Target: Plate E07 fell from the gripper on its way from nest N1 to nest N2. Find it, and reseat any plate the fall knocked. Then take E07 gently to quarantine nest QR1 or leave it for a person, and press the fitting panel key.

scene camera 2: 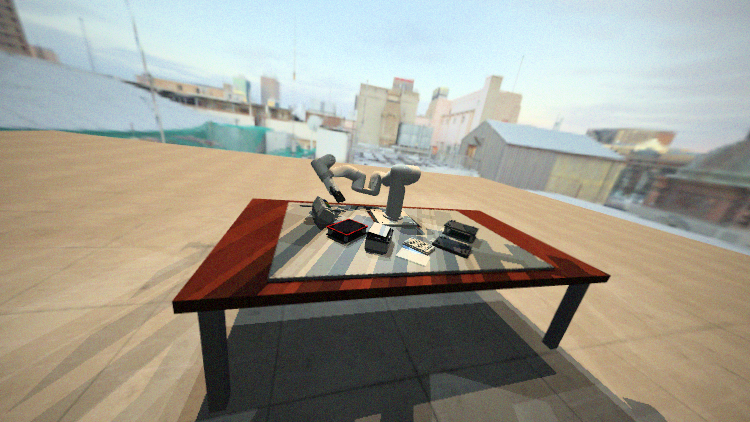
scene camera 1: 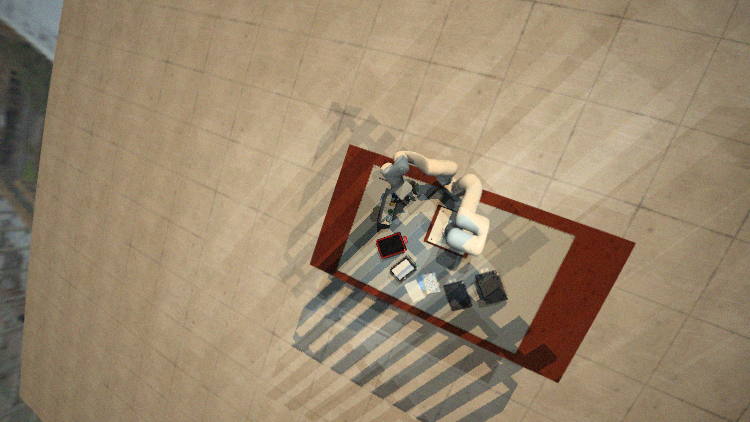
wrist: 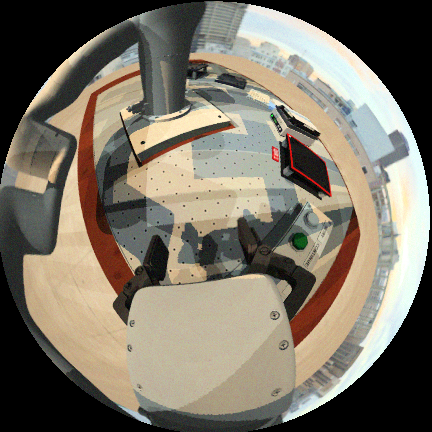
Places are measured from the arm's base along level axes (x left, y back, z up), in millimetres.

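Pixels of known places: gripper, fingertip midpoint: (scene camera 2: 342, 201) (scene camera 1: 410, 199) (wrist: 198, 236); arm's base, link origin: (scene camera 2: 392, 216) (wrist: 165, 108).
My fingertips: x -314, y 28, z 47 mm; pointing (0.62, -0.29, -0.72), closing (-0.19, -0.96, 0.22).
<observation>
For each thing: its top centre in the pictures, then the offset to it from my fingertips.
- key panel, top centre: (wrist: 306, 265) (scene camera 2: 323, 201) (scene camera 1: 387, 206) dz +23, dx -96, dy -110 mm
- green key, top centre: (wrist: 304, 241) dz +13, dx -67, dy -127 mm
- white key, top centre: (wrist: 316, 218) dz +13, dx -52, dy -175 mm
- red-rimmed black nest, top centre: (wrist: 313, 162) (scene camera 2: 348, 225) (scene camera 1: 390, 245) dz -15, dx +47, dy -316 mm
- pale plate with a dotted top, top centre: (wrist: 259, 95) (scene camera 2: 419, 244) (scene camera 1: 430, 283) dz -47, dx +384, dy -385 mm
- device with a white top, top centre: (wrist: 303, 117) (scene camera 2: 379, 228) (scene camera 1: 402, 269) dz +16, dx +187, dy -391 mm
- white sheet, top centre: (scene camera 2: 413, 256) (scene camera 1: 414, 291) dz -54, dx +330, dy -491 mm
My gripper (scene camera 2: 339, 196) (wrist: 198, 236) is open and empty above the perforated mat, beside the key panel (scene camera 2: 322, 212). On the panel, a green key (wrist: 299, 241) next to the word CONTINUE and a white key (wrist: 311, 218) show in the wrist view; the right finger and arm hide other keys. A red-rimmed black nest (scene camera 1: 391, 245) (scene camera 2: 347, 228) (wrist: 310, 165) with a small red tag shows no plate on it. A pale plate with a dotted top (scene camera 1: 430, 282) (scene camera 2: 418, 244) (wrist: 258, 96) lies on the mat. Its label is too small to read, so I cannot tell whether it is E07.
A device with a white top (scene camera 1: 403, 268) (scene camera 2: 379, 232) stands between the red-rimmed nest and the dotted plate. A white sheet (scene camera 1: 414, 290) (scene camera 2: 414, 255) lies by that plate. Two dark units (scene camera 1: 457, 295) (scene camera 1: 490, 288) stand further along. The arm's base plate (wrist: 175, 137) is beside the gripper's area.
</observation>
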